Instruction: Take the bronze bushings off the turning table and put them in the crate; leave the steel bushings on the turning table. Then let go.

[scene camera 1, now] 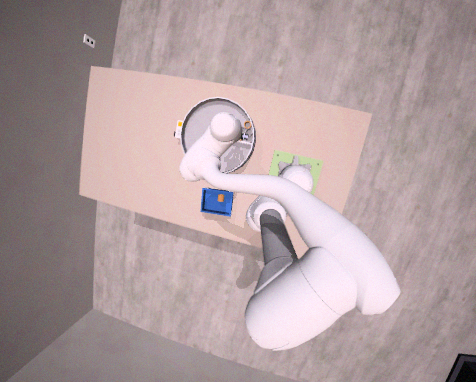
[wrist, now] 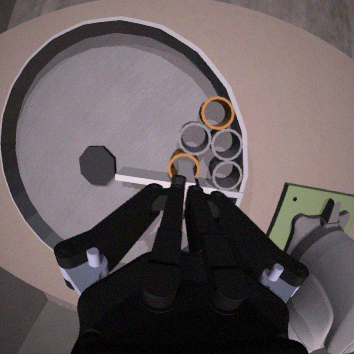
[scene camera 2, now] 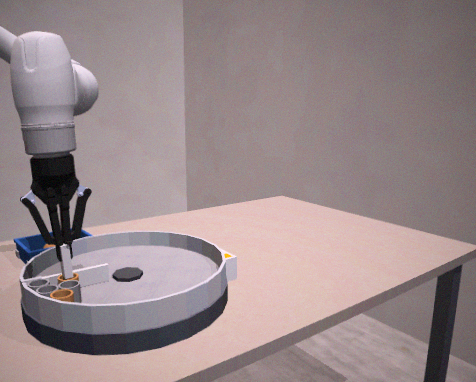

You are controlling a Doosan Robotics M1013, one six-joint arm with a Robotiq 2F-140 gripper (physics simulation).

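Places are measured from the arm's base along level axes (x ahead, y left, z up), in millimetres.
Pixels of known places: gripper, fingertip midpoint: [wrist: 182, 171] [scene camera 2: 67, 275]; arm's base at its link origin: [wrist: 311, 243].
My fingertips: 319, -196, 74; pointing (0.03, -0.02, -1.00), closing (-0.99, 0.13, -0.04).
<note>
Ahead of a thing's pixels: the offset from my fingertips to its top centre, as dx, dy, dz. "*": to the spot under its first point.
My gripper [scene camera 2: 66, 264] [wrist: 182, 171] is shut and empty, pointing down. Its tips are at the open top of a bronze bushing @[-1, -3, +0] [scene camera 2: 60, 277] [wrist: 175, 155] on the turning table [scene camera 1: 200, 110] [scene camera 2: 125, 320] [wrist: 100, 100]; how deep they reach is unclear. Another bronze bushing @[-39, -71, +0] [scene camera 1: 247, 122] [scene camera 2: 51, 295] [wrist: 202, 113] stands by the rim. Three steel bushings stand between and beside them, one @[-13, -40, +0] [wrist: 180, 137] inward and two along the rim wall. The blue crate @[+108, +382, -41] [scene camera 1: 216, 209] [scene camera 2: 22, 249] holds a bronze bushing @[+88, +357, -48] [scene camera 1: 221, 198]. In scene camera 1 the arm hides the gripper.
A low white divider @[* +64, +8, -22] [scene camera 2: 97, 276] [wrist: 140, 181] runs from near the dark hub @[+130, +4, -30] [scene camera 2: 127, 274] [wrist: 97, 165] to the rim, close to the fingertips. A white box with a yellow button @[* +362, -25, -33] [scene camera 1: 179, 129] [scene camera 2: 231, 269] sits at the turning table's side. A green plate [scene camera 1: 276, 160] [wrist: 280, 220] lies near the arm's base.
</note>
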